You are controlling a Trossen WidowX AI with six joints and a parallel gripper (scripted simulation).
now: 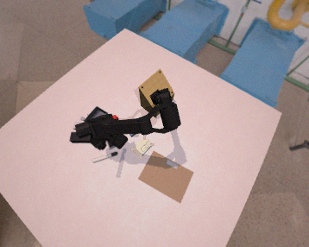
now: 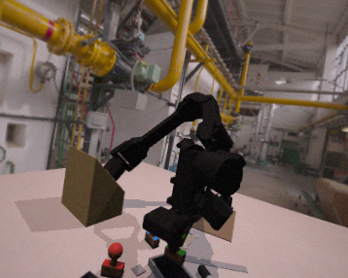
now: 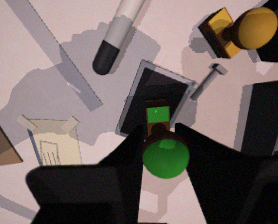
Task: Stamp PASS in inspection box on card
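The ink pad is 60 mm below my gripper tip. Round my gripper tip: green-knobbed stamp: right at my gripper tip; marker: 80 mm ahead, 40 mm to the left, 50 mm below; orange stamp: 80 mm ahead, 60 mm to the right, 40 mm below.
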